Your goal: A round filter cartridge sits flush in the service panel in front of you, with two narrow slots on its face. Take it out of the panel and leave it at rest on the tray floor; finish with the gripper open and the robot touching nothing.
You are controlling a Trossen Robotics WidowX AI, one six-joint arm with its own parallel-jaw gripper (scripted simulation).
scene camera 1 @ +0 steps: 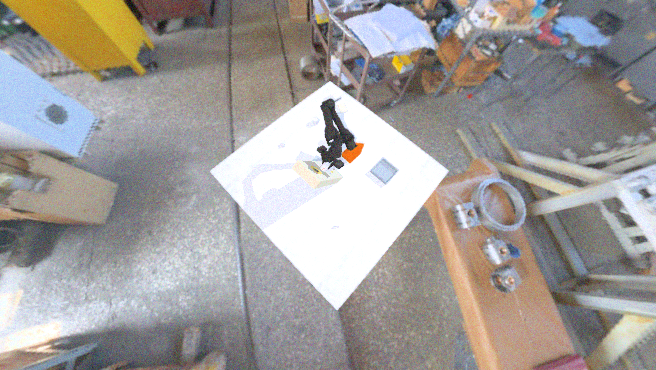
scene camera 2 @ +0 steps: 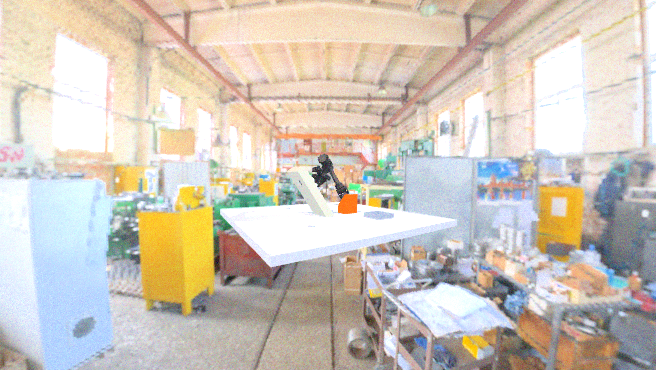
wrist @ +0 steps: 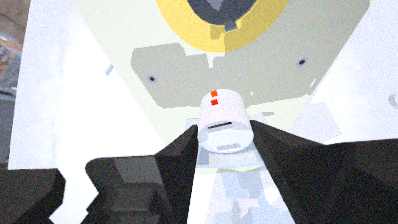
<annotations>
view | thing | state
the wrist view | my gripper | -
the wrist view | round filter cartridge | -
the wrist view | cream service panel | -
</annotations>
